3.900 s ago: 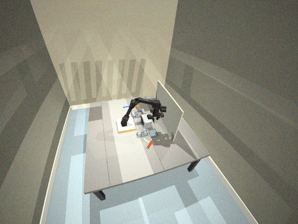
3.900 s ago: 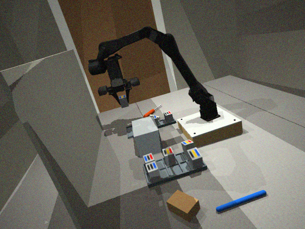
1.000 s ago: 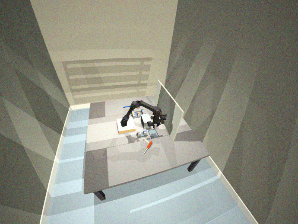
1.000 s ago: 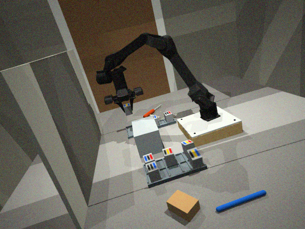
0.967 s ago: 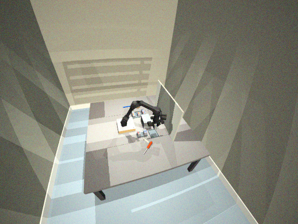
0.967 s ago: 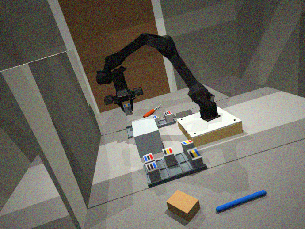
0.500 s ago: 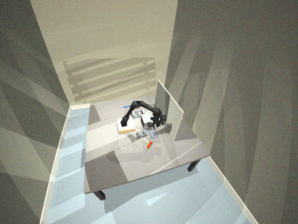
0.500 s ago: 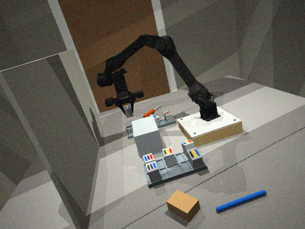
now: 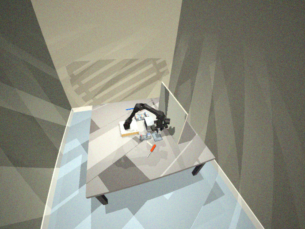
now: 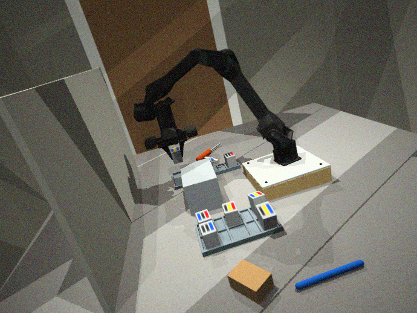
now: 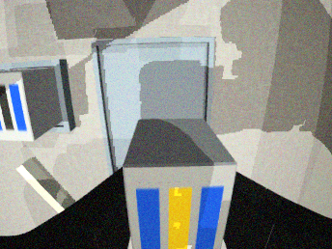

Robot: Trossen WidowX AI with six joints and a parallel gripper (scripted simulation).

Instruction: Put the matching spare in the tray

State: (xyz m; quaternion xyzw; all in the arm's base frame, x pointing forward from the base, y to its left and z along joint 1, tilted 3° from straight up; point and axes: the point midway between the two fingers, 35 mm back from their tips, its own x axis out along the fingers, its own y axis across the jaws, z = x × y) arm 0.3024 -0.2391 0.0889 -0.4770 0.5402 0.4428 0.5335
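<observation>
Right now the flat tray is 80 mm below my gripper tip, 10 mm to the left of it and 10 mm behind it. The rest, counted from my gripper tip: tall upright panel: 220 mm ahead, 150 mm to the left, 140 mm above; then grey spare block: 20 mm above; then mounted unit: 200 mm to the left, 40 mm below, 20 mm behind.
</observation>
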